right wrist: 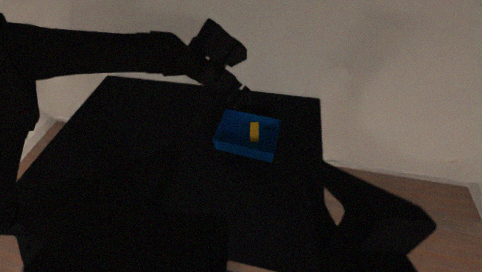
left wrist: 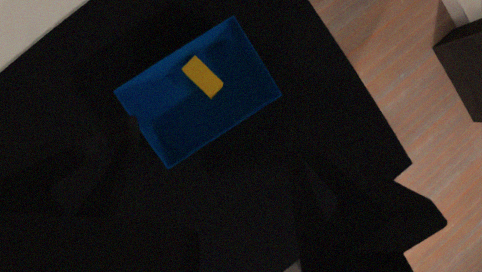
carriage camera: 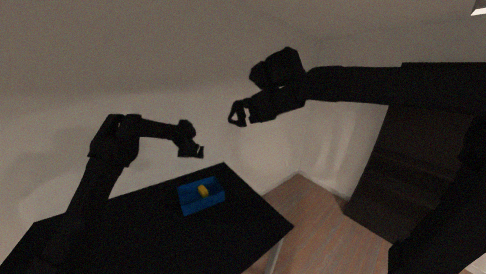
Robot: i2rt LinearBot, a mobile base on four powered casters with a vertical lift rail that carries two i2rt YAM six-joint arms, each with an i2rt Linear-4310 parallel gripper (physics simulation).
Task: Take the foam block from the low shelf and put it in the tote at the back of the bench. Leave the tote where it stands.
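Frame: origin at the left arm's base, x left, y up, z ahead, level; centimetres.
Seen in the pictures: left gripper, fingertip midpoint: [right wrist: 240, 94] [left wrist: 214, 129] [carriage camera: 195, 156]; right gripper, fingertip midpoint: [right wrist: 239, 153] [carriage camera: 240, 118].
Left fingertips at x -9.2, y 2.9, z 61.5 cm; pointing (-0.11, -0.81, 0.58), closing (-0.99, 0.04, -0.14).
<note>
Pixels of each thing's top centre, then the offset from my left fingertips to it. Level surfaces: height alone.
- yellow foam block, middle of its top: [left wrist: 202, 75] [right wrist: 254, 128] [carriage camera: 202, 188] dx +2.9, dy -34.7, dz +10.9 cm
- blue tote, middle of its top: [left wrist: 200, 92] [right wrist: 247, 129] [carriage camera: 199, 189] dx +3.4, dy -31.0, dz +6.6 cm
- black bench, its level: dy -41.0 cm
The yellow foam block [carriage camera: 203, 190] [left wrist: 202, 77] [right wrist: 254, 131] lies inside the blue tote [carriage camera: 201, 205] [left wrist: 145, 82] [right wrist: 243, 151]. The tote stands on the black bench [carriage camera: 150, 235] [left wrist: 320, 65] [right wrist: 125, 150]. My left gripper [carriage camera: 201, 151] is open and empty, above the bench and clear of the tote and the block; its fingers are dark and hard to make out in the left wrist view. My right gripper [carriage camera: 246, 116] is open and empty, higher up and to the right of the left one in the carriage view, away from the tote.
A dark shelf unit [carriage camera: 372, 192] stands at the right in the carriage view, partly hidden by my right arm. A pale wall rises behind the bench. Wooden floor shows between the bench and the shelf unit.
</note>
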